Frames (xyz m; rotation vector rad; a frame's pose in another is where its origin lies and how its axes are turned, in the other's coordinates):
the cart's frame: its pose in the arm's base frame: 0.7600 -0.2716 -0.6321 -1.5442 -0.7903 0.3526
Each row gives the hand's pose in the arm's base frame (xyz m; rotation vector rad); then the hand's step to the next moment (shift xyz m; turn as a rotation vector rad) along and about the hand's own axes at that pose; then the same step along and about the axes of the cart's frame.
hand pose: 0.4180 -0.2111 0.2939 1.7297 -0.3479 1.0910
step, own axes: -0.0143 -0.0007 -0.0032 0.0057 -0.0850 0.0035
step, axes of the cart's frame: -0.0094 0.0087 0.0071 0.0571 0.0631 -0.0059
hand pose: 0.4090 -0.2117 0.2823 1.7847 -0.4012 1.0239
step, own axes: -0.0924 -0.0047 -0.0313 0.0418 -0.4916 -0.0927
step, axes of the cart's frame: -0.0544 0.0513 0.0628 0.3687 0.3339 0.0677
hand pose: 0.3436 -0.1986 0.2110 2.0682 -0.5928 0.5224
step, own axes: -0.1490 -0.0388 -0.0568 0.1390 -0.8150 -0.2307
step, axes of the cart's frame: -0.0273 0.0533 0.1528 0.6948 0.4921 0.1093
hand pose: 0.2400 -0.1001 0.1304 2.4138 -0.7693 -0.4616
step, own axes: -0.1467 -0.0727 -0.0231 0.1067 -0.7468 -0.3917
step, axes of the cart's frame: 0.0458 -0.0101 0.1586 0.7755 0.3340 0.0981
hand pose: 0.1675 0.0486 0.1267 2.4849 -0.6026 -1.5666
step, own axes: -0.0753 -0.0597 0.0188 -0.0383 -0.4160 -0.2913
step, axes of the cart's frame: 0.0440 -0.0380 0.0788 0.5002 0.0854 0.0439
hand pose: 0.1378 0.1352 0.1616 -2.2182 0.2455 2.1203
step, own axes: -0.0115 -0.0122 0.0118 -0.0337 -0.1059 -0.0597
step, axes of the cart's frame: 0.0048 -0.0119 0.0160 0.1244 -0.0045 0.0205
